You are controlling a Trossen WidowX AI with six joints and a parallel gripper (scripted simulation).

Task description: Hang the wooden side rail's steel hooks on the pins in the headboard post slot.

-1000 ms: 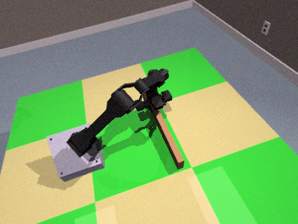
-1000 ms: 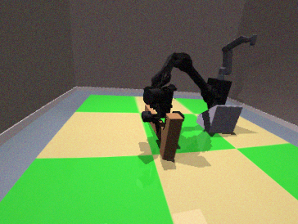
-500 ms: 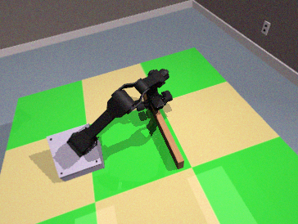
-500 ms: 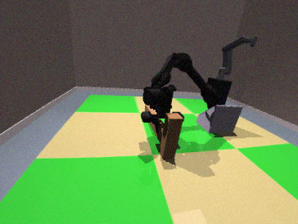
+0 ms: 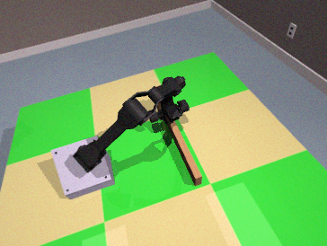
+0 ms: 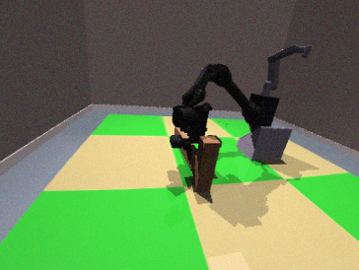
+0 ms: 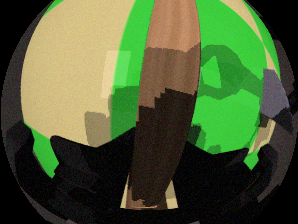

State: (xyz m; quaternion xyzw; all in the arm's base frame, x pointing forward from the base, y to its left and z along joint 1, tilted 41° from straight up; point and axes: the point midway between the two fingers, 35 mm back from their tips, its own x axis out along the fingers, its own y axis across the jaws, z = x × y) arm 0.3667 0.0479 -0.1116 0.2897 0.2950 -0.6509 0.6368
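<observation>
Right now my gripper tip is 100 mm to the right of the headboard post and 50 mm below it.
</observation>
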